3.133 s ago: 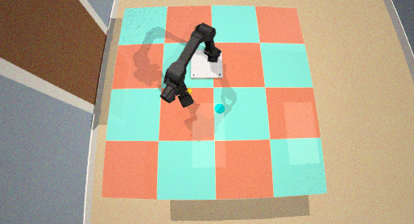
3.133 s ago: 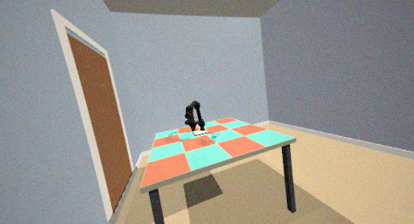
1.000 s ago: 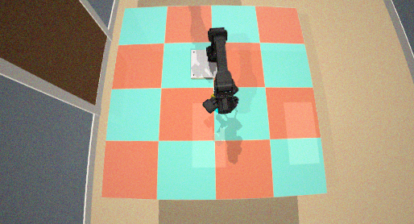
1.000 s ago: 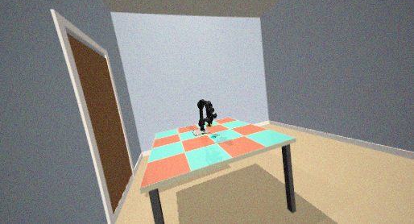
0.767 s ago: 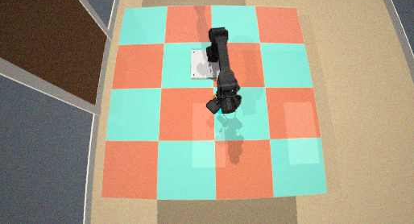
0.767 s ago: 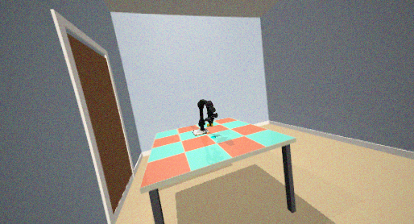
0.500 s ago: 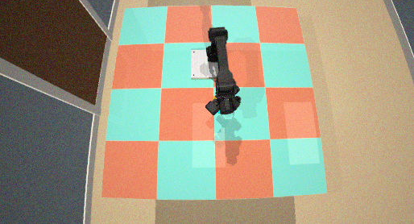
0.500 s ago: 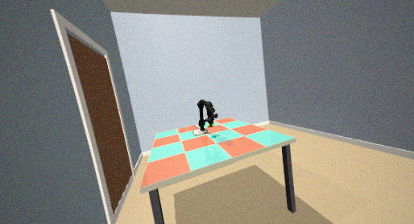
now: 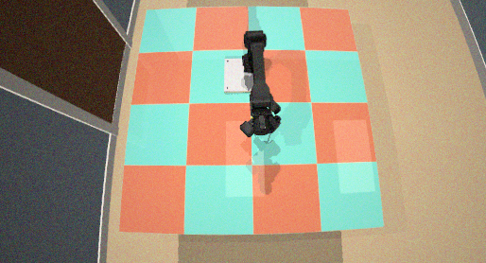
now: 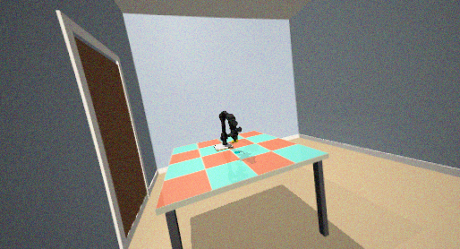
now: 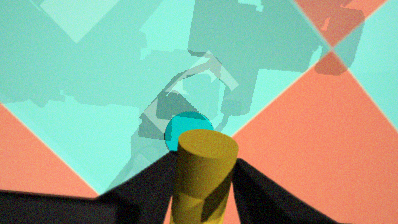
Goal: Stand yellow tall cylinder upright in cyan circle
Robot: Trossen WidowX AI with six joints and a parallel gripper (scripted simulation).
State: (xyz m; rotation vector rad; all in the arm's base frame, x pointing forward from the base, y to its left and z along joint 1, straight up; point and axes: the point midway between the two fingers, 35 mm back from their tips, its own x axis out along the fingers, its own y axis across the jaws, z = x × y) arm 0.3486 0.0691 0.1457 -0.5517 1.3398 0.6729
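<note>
Right now my gripper tip is 130 mm above the cyan circle, 20 mm past it and 10 mm to the left of it. Also, from my gripper tip: yellow tall cylinder: 10 mm to the right, 10 mm behind.
</note>
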